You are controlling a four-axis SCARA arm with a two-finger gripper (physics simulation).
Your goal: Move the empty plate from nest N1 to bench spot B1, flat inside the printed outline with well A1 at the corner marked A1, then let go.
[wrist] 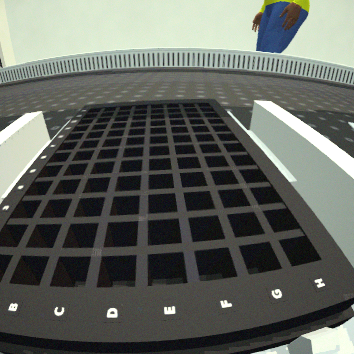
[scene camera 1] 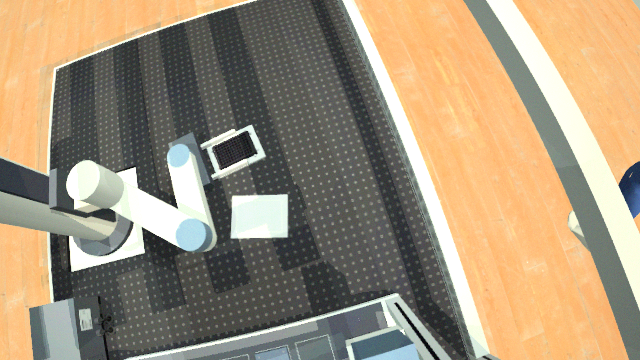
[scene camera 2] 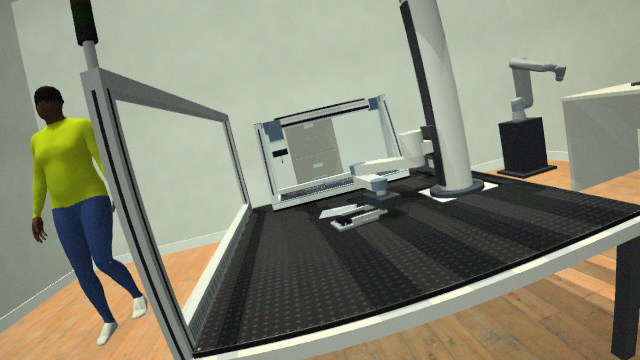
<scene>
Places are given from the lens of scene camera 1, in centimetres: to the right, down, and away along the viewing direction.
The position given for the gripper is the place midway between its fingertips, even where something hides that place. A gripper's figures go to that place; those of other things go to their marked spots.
gripper (scene camera 1: 241, 145): -24, -11, 97
plate (scene camera 1: 239, 147): -25, -10, 97
</scene>
